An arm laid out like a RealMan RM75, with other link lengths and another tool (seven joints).
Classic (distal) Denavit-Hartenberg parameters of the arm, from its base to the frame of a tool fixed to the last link. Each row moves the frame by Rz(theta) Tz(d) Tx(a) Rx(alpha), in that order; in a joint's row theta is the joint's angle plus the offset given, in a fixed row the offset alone. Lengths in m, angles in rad.
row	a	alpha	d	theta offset
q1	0	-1.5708	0.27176	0
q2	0	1.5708	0	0
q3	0	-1.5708	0.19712	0
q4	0	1.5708	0	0
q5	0	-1.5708	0.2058	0
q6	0	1.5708	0	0
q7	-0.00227	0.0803	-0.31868	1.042
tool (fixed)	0	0	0.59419	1.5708
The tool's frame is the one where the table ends.
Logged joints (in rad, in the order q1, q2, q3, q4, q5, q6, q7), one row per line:
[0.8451 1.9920 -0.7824 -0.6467 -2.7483 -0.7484 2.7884]
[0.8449 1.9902 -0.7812 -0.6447 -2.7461 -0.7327 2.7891]
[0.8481 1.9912 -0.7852 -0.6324 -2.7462 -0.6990 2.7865]
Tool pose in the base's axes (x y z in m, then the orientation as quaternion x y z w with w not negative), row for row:
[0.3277 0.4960 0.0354 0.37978 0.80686 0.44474 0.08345]
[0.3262 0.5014 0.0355 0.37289 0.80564 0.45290 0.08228]
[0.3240 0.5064 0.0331 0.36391 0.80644 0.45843 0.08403]
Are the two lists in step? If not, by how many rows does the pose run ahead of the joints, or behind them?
The pose runs 2 rows ahead of the joints: the pose in row i belongs to the joints in row i + 2.
